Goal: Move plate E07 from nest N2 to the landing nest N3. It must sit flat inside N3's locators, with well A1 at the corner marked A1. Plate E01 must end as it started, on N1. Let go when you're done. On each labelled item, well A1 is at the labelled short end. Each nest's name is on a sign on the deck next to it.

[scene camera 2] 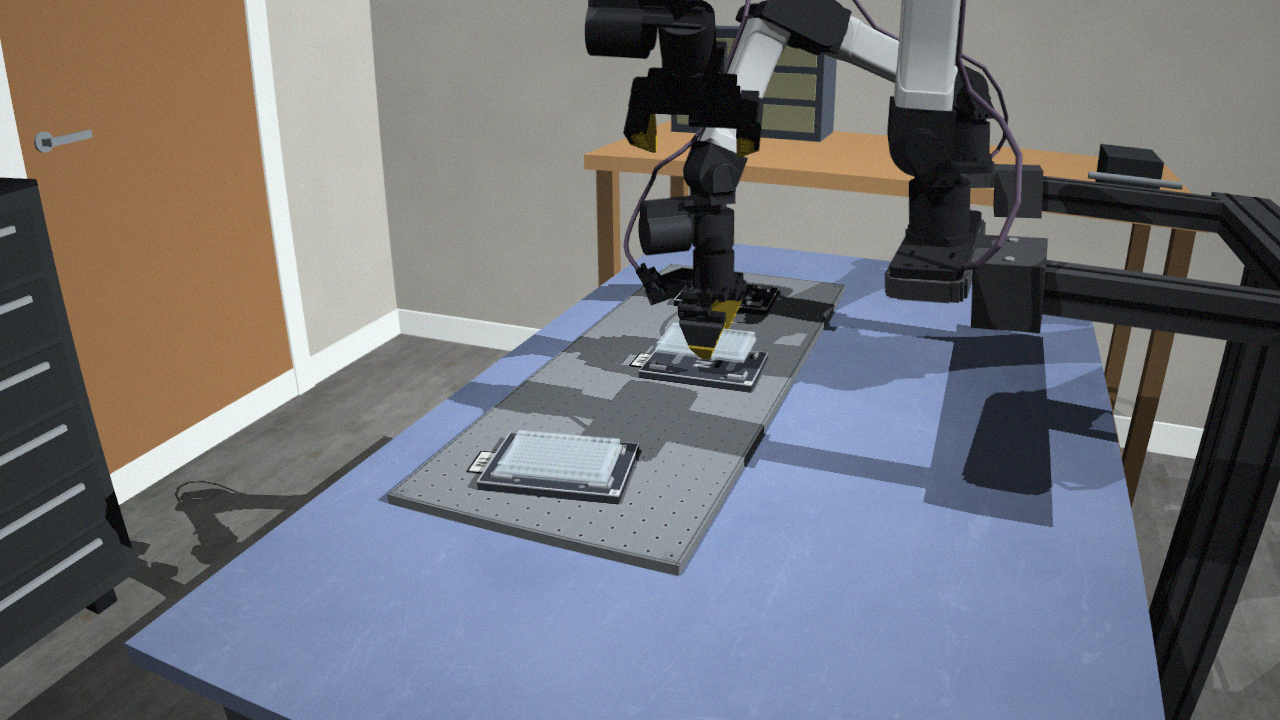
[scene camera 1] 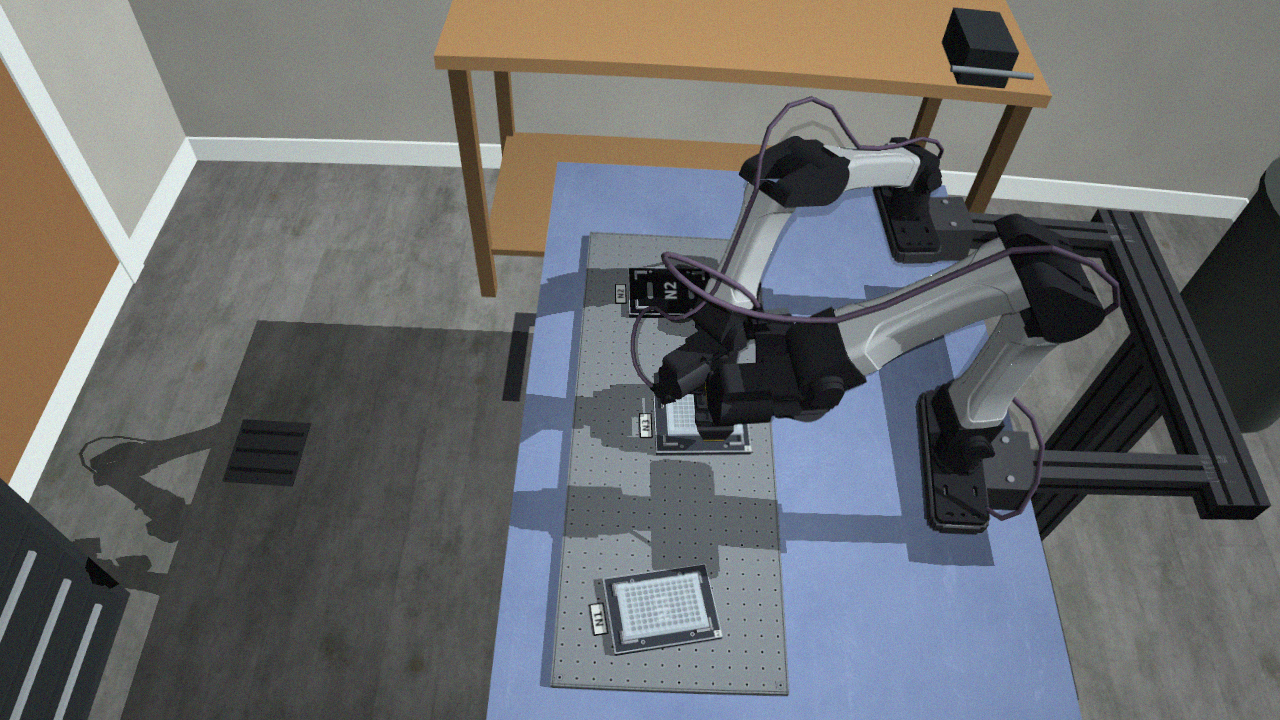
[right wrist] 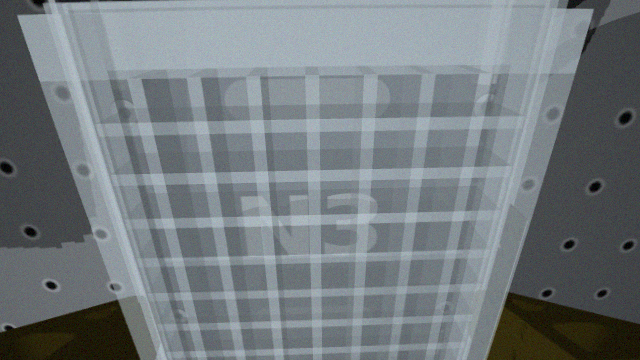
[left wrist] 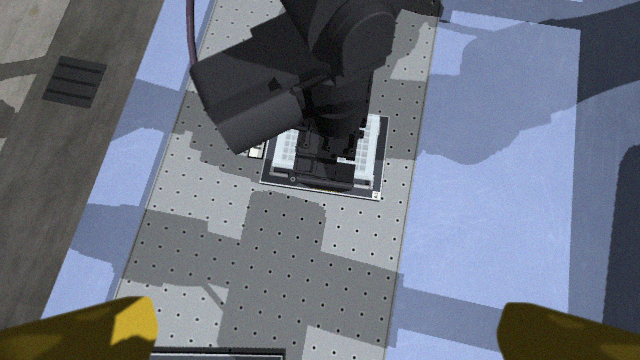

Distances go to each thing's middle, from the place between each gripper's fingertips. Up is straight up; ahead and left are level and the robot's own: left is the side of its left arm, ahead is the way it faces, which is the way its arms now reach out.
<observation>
I see my right gripper (scene camera 2: 713, 346) 4 cm above the nest N3 (scene camera 2: 750, 365) and 1 cm short of it. From my right hand the other things lie so: nest N1 (scene camera 2: 623, 462): 34 cm to the left, 7 cm ahead, 4 cm below.
I see the nest N3 40 mm ahead of my left hand, 160 mm to the right of it and 350 mm below it. Also, from my left hand: nest N1 (100 mm ahead, 180 mm to the left, 350 mm below).
</observation>
